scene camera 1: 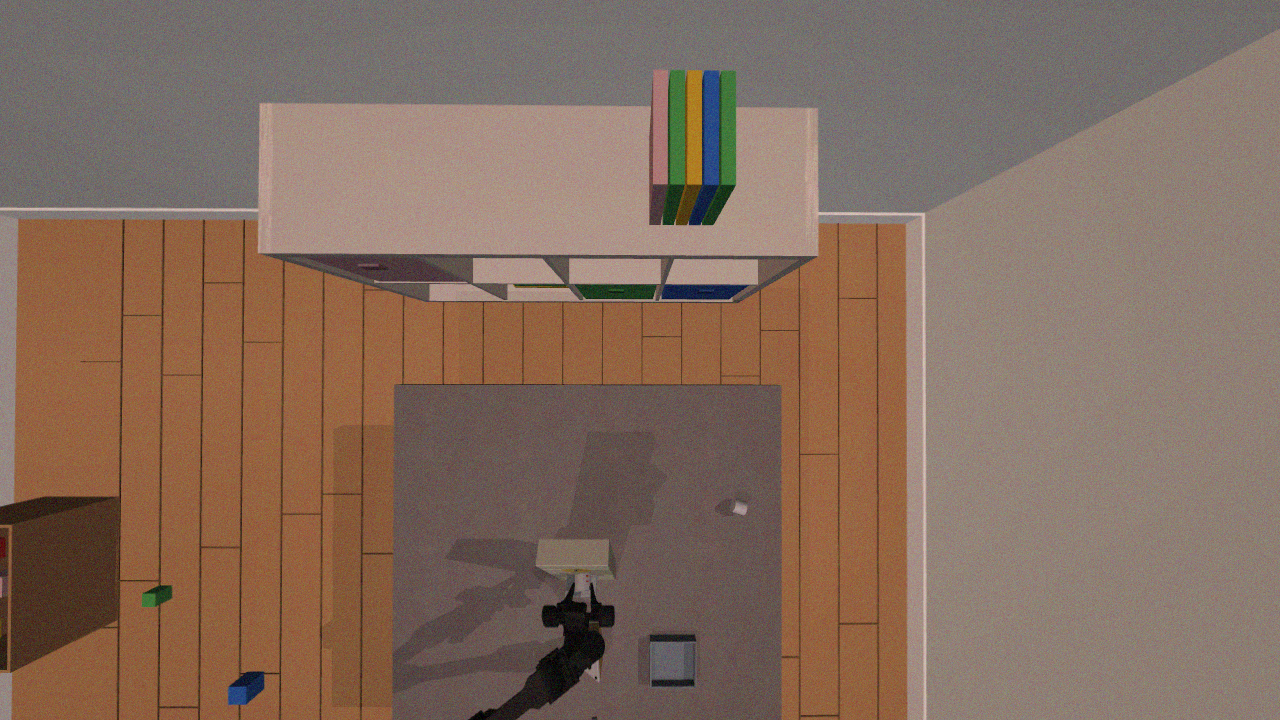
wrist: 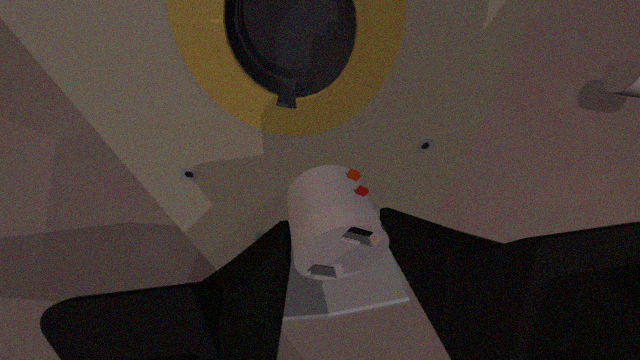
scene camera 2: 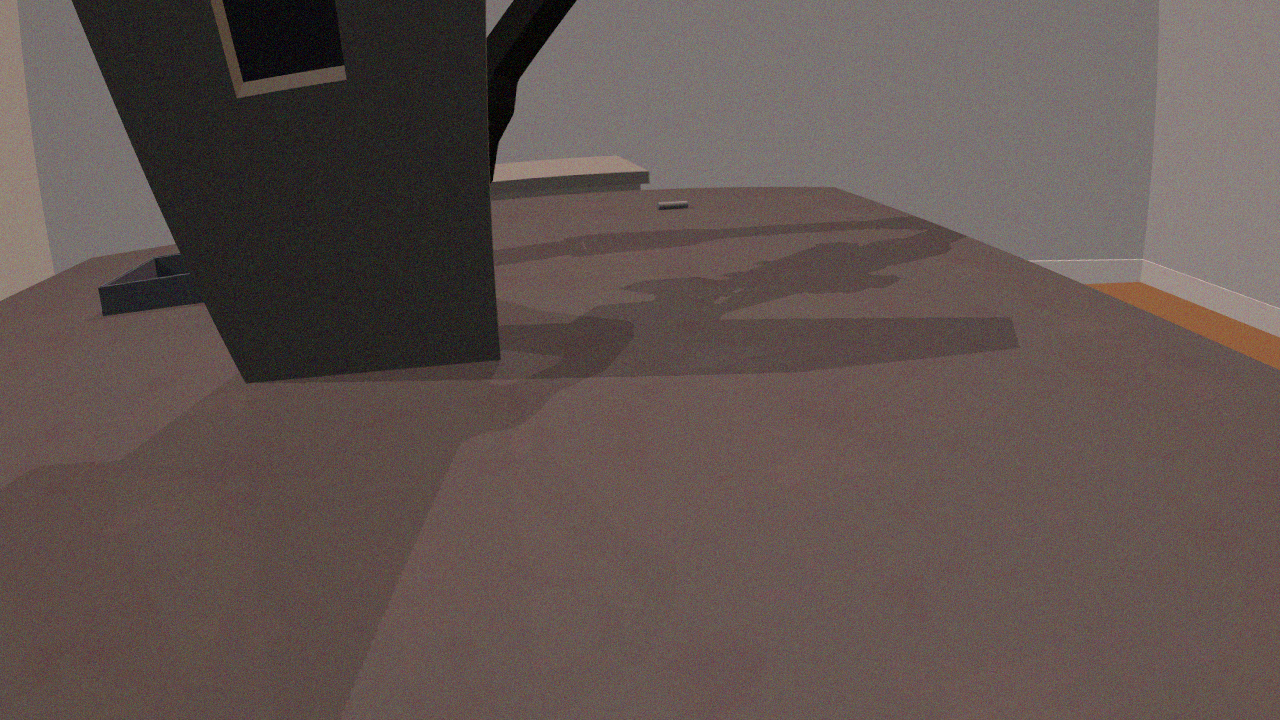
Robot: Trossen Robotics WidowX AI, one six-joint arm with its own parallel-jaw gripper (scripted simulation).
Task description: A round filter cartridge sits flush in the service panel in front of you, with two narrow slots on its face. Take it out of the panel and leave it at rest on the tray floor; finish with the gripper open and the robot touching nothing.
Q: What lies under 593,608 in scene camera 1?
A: My gripper.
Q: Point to a small grey ledge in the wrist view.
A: At 382,285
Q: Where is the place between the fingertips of my gripper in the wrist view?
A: At 334,222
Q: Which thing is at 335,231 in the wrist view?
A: A round filter cartridge.
